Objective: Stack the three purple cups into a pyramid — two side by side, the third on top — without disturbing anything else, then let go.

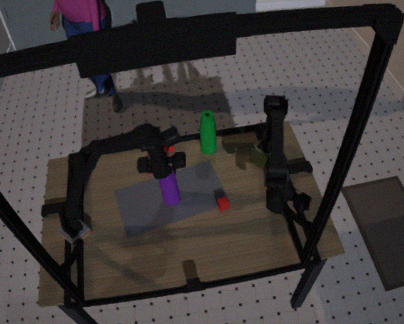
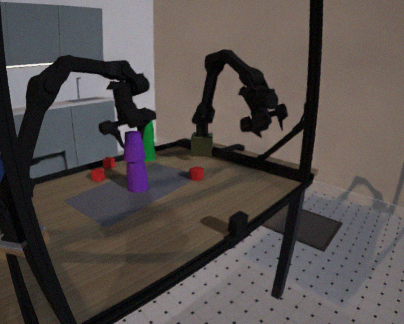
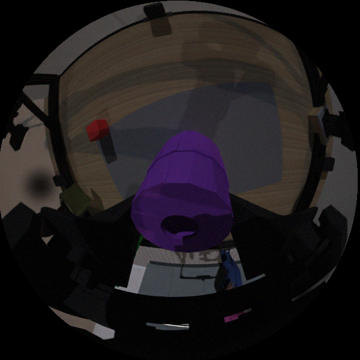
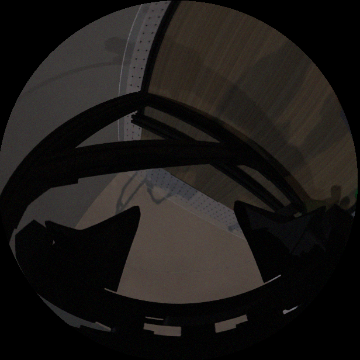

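Purple cups stand as one upright column on the grey mat. The upper purple cup is narrower at its top, with its wide end at the top of the lower purple part. I cannot tell whether they touch, or how many cups the lower part holds. My left gripper is shut on the upper purple cup, one finger on each side. My right gripper is open and empty, raised over the table's right side.
A red cube lies by the mat's right edge. Two more red cubes lie behind the mat. A green bottle stands at the back. An olive box is near the right arm.
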